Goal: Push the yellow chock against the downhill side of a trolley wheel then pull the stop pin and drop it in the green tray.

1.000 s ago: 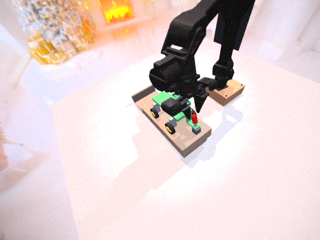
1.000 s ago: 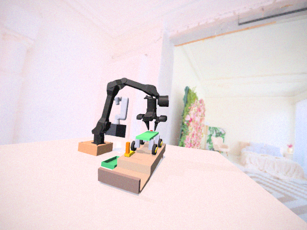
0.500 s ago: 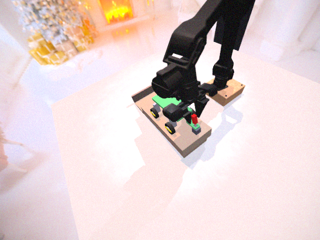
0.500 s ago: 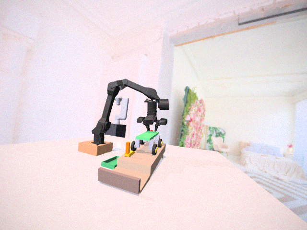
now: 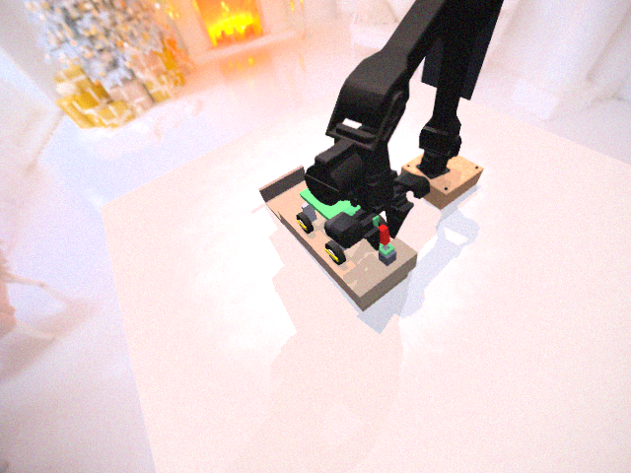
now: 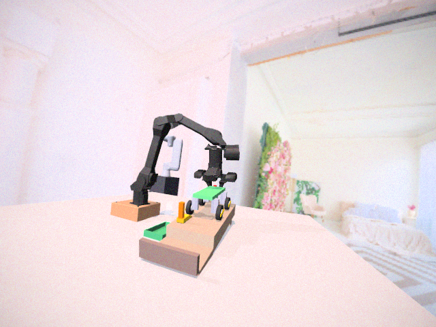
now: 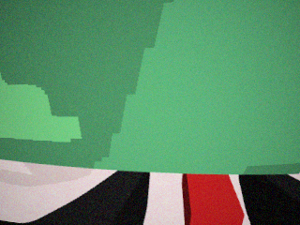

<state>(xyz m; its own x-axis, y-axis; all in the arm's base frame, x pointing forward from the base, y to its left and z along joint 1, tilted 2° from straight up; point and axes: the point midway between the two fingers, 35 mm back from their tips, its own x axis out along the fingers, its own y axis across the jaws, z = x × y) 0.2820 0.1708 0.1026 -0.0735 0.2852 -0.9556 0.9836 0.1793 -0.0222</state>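
Right now the yellow chock is 23 cm to the right of my gripper tip, 5 cm below it and 1 cm ahead of it. From my gripper tip the other things lie so: red-headed stop pin: right at my gripper tip; end wall: 38 cm to the right, 11 cm below, 9 cm ahead; trolley: 11 cm to the right, 4 cm ahead, 2 cm below.
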